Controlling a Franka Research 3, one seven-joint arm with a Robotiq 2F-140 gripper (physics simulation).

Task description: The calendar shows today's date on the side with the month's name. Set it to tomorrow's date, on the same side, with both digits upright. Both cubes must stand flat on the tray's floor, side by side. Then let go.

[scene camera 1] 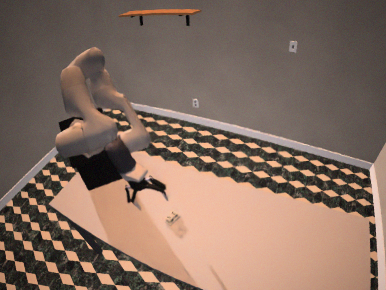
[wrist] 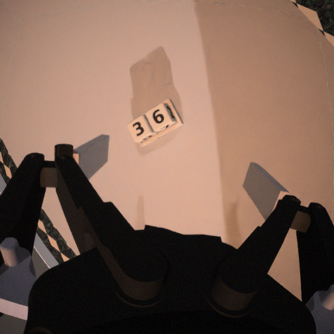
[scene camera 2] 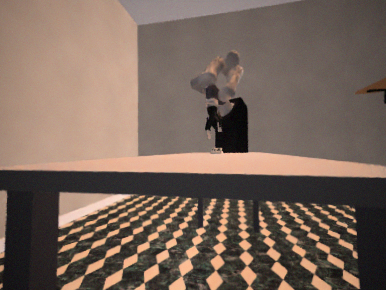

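Two white cubes stand side by side in the small pale tray (wrist: 165,132) in the wrist view, above centre. The left cube (wrist: 138,129) shows a black 3 on top; the right cube (wrist: 158,117) shows a black 6 on top and part of a dark mark on its right side. In scene camera 1 the calendar (scene camera 1: 172,217) is small, and in scene camera 2 it is a small white block (scene camera 2: 216,150); its front digits and the month's name cannot be read. My gripper (scene camera 1: 151,200) (scene camera 2: 214,132) (wrist: 178,161) is open and empty, above the table and off to the calendar's arm-base side.
The calendar stands on the pale table (scene camera 1: 280,225) (scene camera 2: 150,163), whose edges drop to a patterned floor. The arm's black base (scene camera 1: 97,172) (scene camera 2: 237,127) is at one end of the table. An orange shelf (scene camera 1: 160,13) hangs on the wall, far from the arm.
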